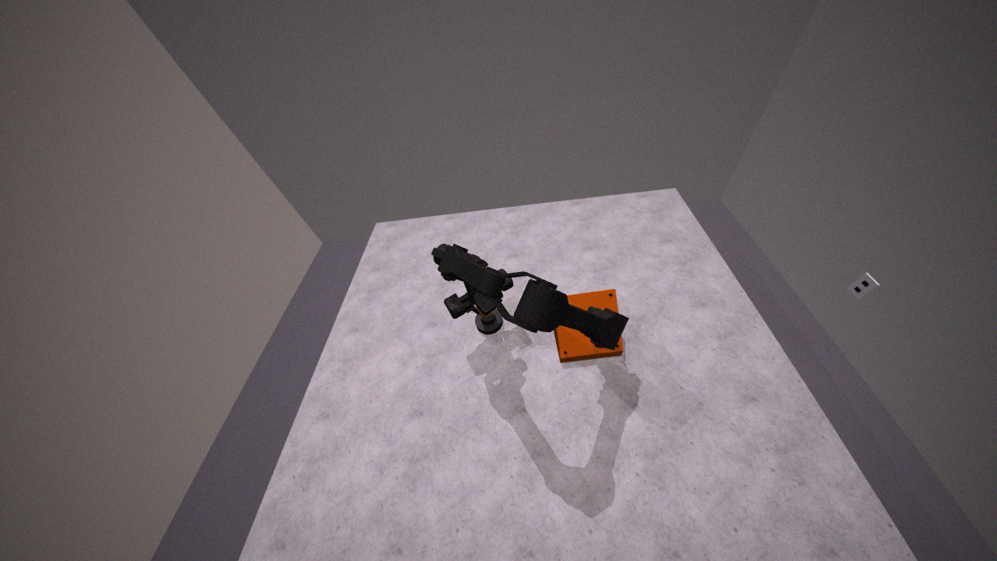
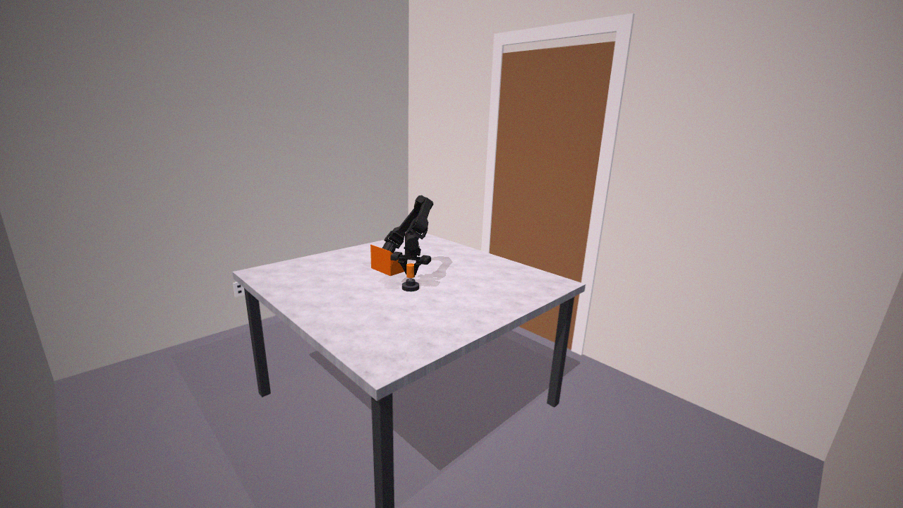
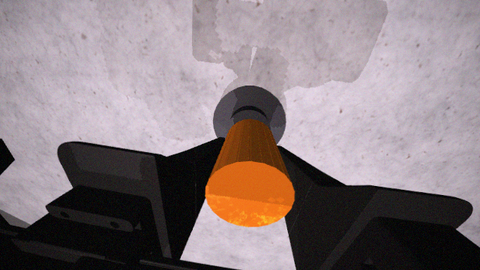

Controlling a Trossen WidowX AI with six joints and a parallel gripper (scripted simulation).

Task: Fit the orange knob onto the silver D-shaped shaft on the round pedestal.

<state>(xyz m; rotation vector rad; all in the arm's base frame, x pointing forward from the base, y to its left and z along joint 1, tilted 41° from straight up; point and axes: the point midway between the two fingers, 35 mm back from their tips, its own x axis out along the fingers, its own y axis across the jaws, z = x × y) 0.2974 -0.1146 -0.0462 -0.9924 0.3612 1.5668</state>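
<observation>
Right now the orange knob is 40 mm above my gripper tip. Also, from my gripper tip: round pedestal 40 mm below.
</observation>
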